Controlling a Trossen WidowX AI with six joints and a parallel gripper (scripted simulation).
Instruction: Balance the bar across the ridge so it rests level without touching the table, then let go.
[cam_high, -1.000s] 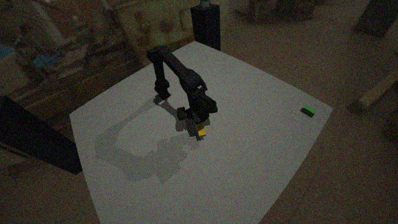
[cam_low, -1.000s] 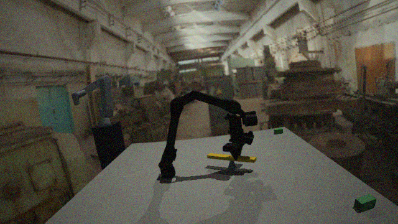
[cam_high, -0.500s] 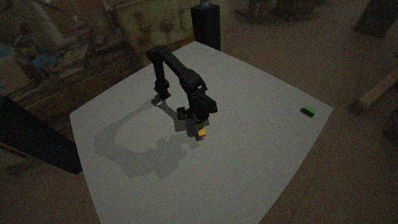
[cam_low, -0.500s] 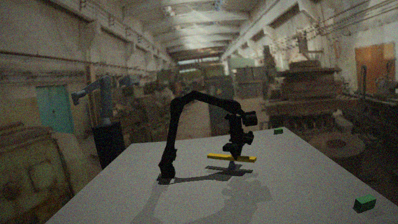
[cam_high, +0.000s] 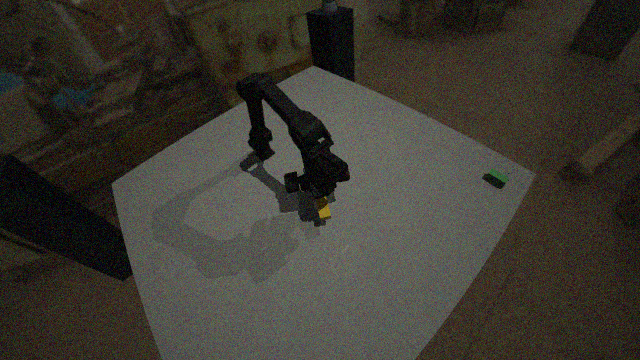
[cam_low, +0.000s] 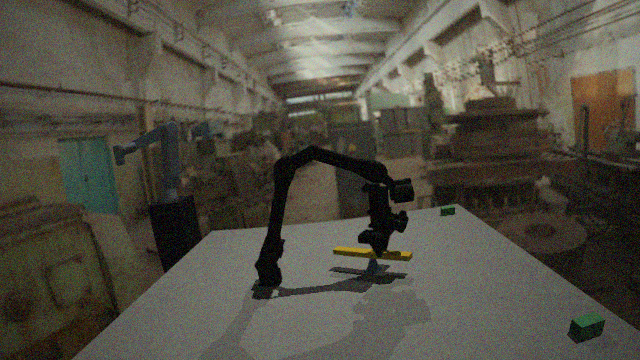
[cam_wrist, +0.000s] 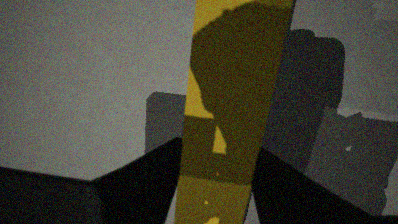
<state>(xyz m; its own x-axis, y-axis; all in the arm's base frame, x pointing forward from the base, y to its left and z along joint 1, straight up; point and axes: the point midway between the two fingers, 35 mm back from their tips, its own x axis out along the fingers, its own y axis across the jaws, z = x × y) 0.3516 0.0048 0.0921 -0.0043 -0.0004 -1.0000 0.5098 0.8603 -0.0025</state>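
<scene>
My gripper tip is 30 mm past the yellow bar and 20 mm to the right of it.
</scene>
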